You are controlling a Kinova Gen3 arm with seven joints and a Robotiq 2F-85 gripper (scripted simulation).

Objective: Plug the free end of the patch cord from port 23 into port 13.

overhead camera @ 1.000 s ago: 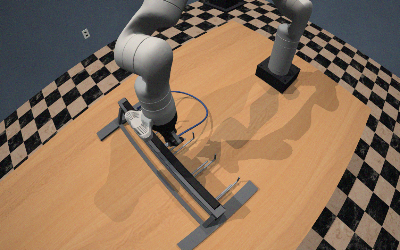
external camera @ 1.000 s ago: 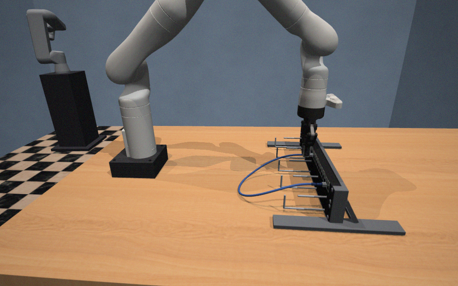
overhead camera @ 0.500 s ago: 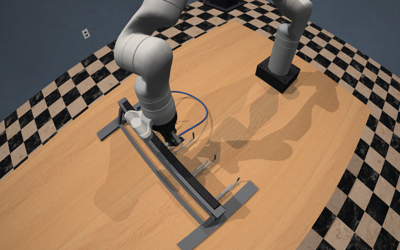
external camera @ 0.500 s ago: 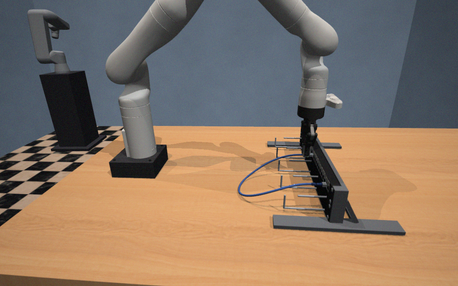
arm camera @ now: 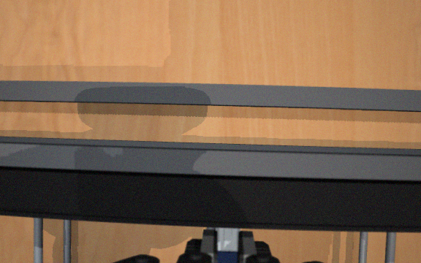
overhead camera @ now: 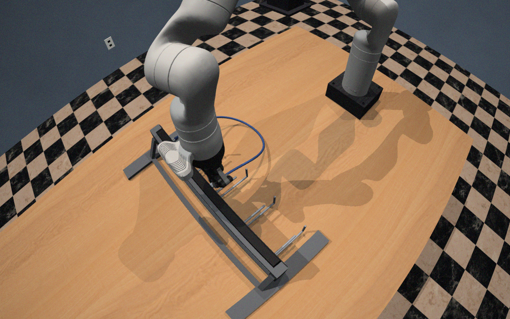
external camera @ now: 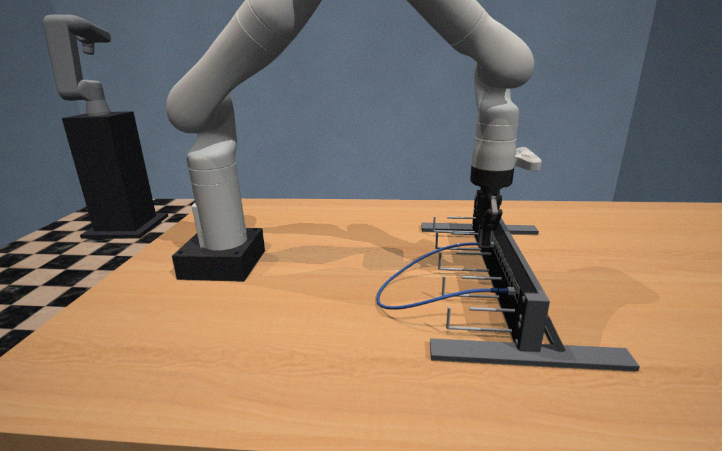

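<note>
Now: hand 1 cm short of the plug and 2 cm above it.
</note>
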